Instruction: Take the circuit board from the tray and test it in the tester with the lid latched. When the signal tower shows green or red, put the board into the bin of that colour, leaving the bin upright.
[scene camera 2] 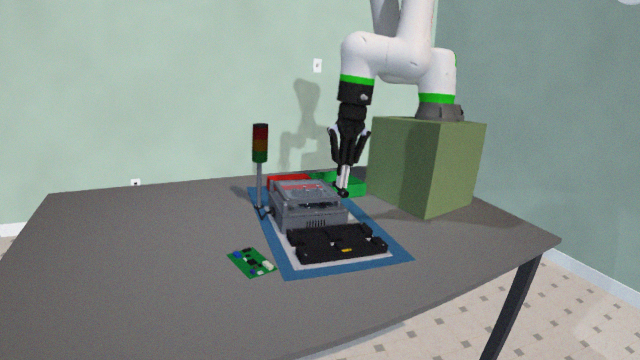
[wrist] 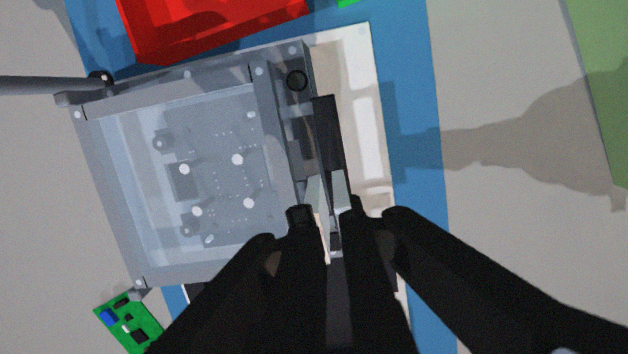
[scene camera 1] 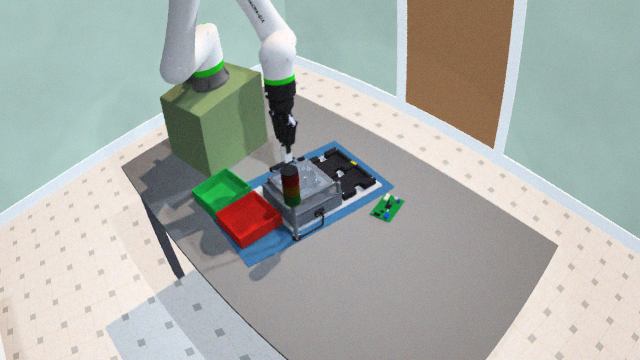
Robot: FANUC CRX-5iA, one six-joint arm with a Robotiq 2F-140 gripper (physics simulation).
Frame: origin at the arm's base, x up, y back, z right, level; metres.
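Seen in the pictures: gripper, fingertip midpoint: (scene camera 2: 341,186) (wrist: 330,192) (scene camera 1: 287,160); arm's base, origin of the base link: (scene camera 2: 435,120) (scene camera 1: 211,81).
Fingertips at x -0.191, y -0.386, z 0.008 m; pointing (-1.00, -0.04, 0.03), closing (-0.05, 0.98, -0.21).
Note:
Pixels of each thing's middle, then the offset from my fingertips to it. "pt": a spot on its surface instead. Level surfaces: height alone.
- green circuit board, body centre: (wrist: 136,335) (scene camera 2: 251,260) (scene camera 1: 387,206) dx -0.097, dy -0.320, dz -0.105 m
- black tray, surface spot: (scene camera 2: 320,254) pt dx -0.074, dy -0.184, dz -0.179 m
- signal tower, surface spot: (scene camera 1: 291,186) pt dx +0.120, dy -0.196, dz +0.179 m
- red bin, body centre: (scene camera 1: 248,218) (scene camera 2: 294,188) dx -0.078, dy -0.025, dz +0.216 m
- green bin, body centre: (scene camera 1: 221,192) (scene camera 2: 336,184) dx -0.078, dy +0.137, dz +0.194 m
- blue mat, its level: dx -0.100 m
The green circuit board (scene camera 1: 387,208) (scene camera 2: 251,262) (wrist: 131,325) lies flat on the table beside the blue mat, outside the black tray (scene camera 1: 359,181) (scene camera 2: 320,254). The grey tester (scene camera 1: 312,209) (scene camera 2: 315,220) has its clear lid (scene camera 1: 306,176) (scene camera 2: 306,190) (wrist: 215,175) lowered; whether it is latched I cannot tell. The signal tower (scene camera 1: 291,186) (scene camera 2: 260,143) stands beside the tester with its red, amber and green sections looking dark. My gripper (scene camera 1: 286,157) (scene camera 2: 342,185) (wrist: 330,192) is shut and empty, its fingertips close to the black bar at the lid's edge on the robot's side.
The red bin (scene camera 1: 248,217) (scene camera 2: 287,177) (wrist: 150,50) and green bin (scene camera 1: 220,190) (scene camera 2: 356,188) stand upright side by side beyond the tester. The blue mat (scene camera 1: 257,256) (scene camera 2: 300,275) (wrist: 420,250) lies under the equipment. The green robot pedestal (scene camera 1: 230,125) (scene camera 2: 425,160) rises at the table's edge.

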